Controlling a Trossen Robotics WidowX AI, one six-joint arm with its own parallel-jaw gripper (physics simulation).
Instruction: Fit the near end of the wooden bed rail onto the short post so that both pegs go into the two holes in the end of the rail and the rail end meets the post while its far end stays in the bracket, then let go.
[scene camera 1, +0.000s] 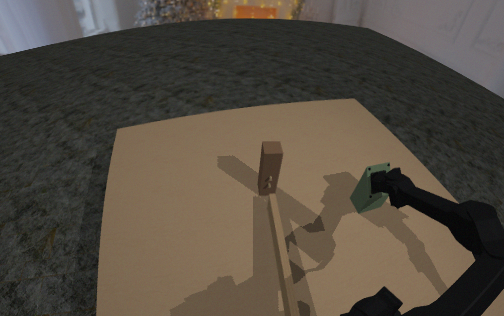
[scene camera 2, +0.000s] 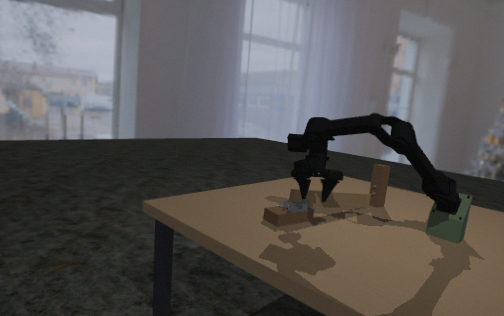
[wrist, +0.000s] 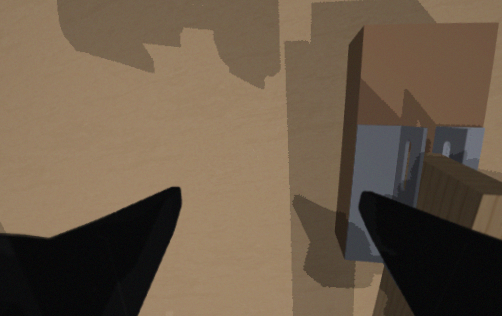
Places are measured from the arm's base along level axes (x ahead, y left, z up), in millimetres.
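Where they show: gripper, fingertip midpoint: (scene camera 2: 313, 200) (wrist: 271, 197); arm's base, origin of the base link: (scene camera 1: 378, 181) (scene camera 2: 448, 204).
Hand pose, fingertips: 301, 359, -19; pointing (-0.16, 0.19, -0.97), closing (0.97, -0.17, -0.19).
Observation:
Each offset is from my fingertips to the top centre of the thing, as dx, dy, dz. "spot": to the spot under its first point. Level surfaces: height alone.
The wooden rail (scene camera 1: 283, 250) (wrist: 492, 207) runs from low at the short post's foot to the bracket. The brown post {spot: +20, -472, +35} (scene camera 1: 271, 167) (scene camera 2: 380, 185) stands upright, and its two pegs {spot: +22, -472, -25} (scene camera 1: 268, 181) (scene camera 2: 373, 190) show bare above the rail end. Whether that end touches the post is unclear; its holes do not show. The grey bracket (scene camera 2: 298, 205) (wrist: 378, 160) sits on a brown block {+91, +3, -53} (scene camera 2: 287, 216) (wrist: 425, 75), with the rail's far end between its cheeks in the wrist view. My gripper (scene camera 2: 315, 200) (wrist: 271, 197) is open and empty above the table beside the bracket; its right finger partly covers bracket and rail.
A green base block (scene camera 1: 362, 195) (scene camera 2: 446, 225) carries the arm on the wooden table {dz -94} (scene camera 1: 165, 175) (scene camera 2: 210, 210), to the right of the post. The arm (scene camera 1: 435, 200) (scene camera 2: 352, 125) arches over the table. Dark shadows lie around the rail and the bracket block.

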